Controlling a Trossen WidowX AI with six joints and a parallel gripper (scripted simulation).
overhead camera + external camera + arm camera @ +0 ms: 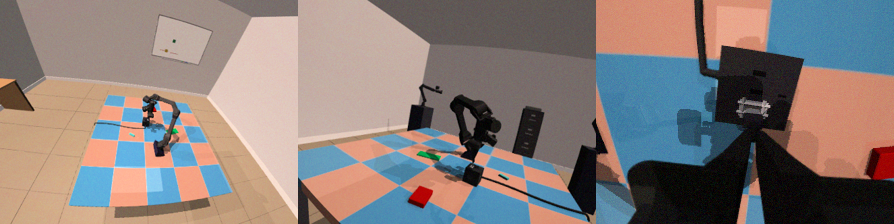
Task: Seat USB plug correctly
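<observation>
Now: gripper tip 60 mm above the USB socket. From my gripper tip the other things lie so: USB plug 20 mm below; then red block 290 mm ahead, 120 mm below, 80 mm to the right; then small teal piece 180 mm behind, 150 mm to the left, 120 mm below.
</observation>
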